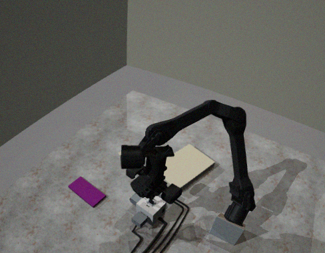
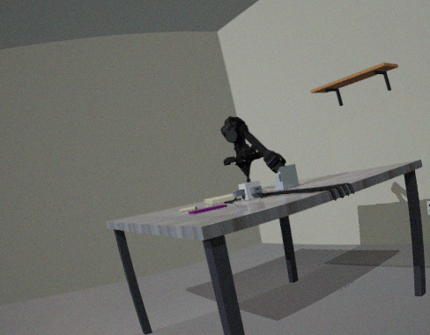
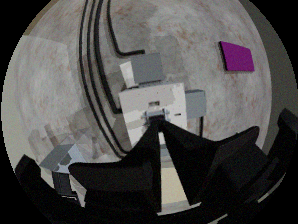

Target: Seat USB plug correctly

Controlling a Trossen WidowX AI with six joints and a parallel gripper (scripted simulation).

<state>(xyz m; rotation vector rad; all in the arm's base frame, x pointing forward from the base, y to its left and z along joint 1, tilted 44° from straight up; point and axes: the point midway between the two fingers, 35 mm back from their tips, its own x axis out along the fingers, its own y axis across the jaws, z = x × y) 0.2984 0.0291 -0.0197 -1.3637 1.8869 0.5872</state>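
Right now the black USB plug is 20 mm below my gripper tip. Round my gripper tip: cream slab 40 mm behind, 280 mm to the right, 90 mm below; purple flat card 270 mm ahead, 20 mm to the left, 100 mm below; cream tile 210 mm ahead, 250 mm to the right, 100 mm below.
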